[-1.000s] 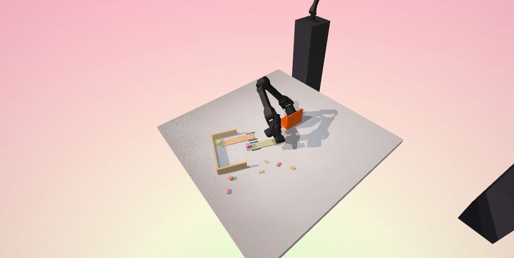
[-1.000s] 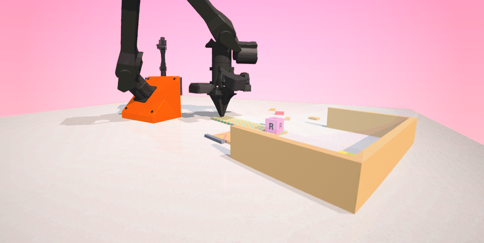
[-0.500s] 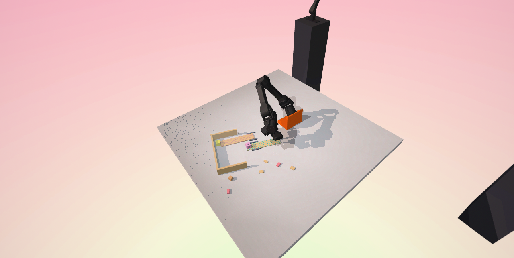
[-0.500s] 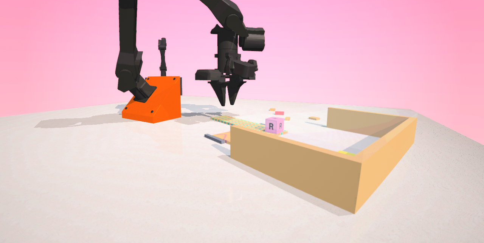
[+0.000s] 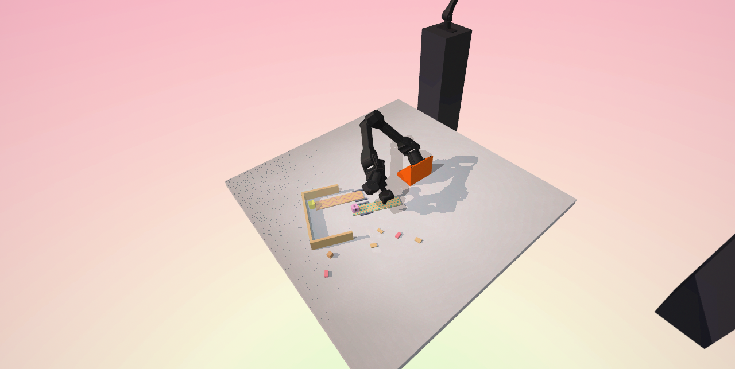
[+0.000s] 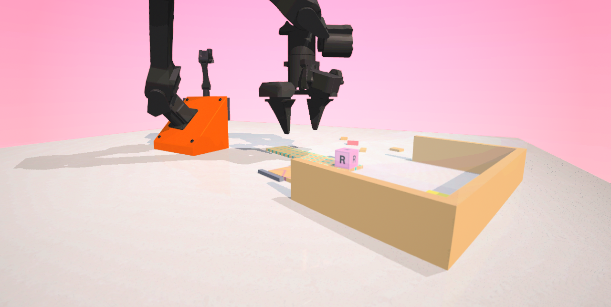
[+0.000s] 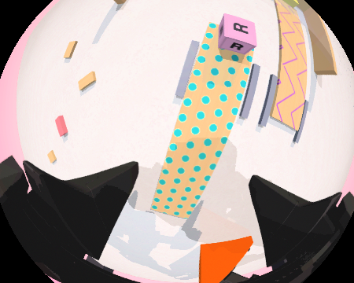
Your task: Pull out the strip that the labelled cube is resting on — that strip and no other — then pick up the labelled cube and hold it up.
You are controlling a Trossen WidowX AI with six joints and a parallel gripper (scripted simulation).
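Now: gripper tip 5 cm above the dotted strip, 2 cm short of it and 1 cm to the left of it. Also, from my gripper tip: cube marked r (12 cm ahead, 4 cm to the right, 3 cm below).
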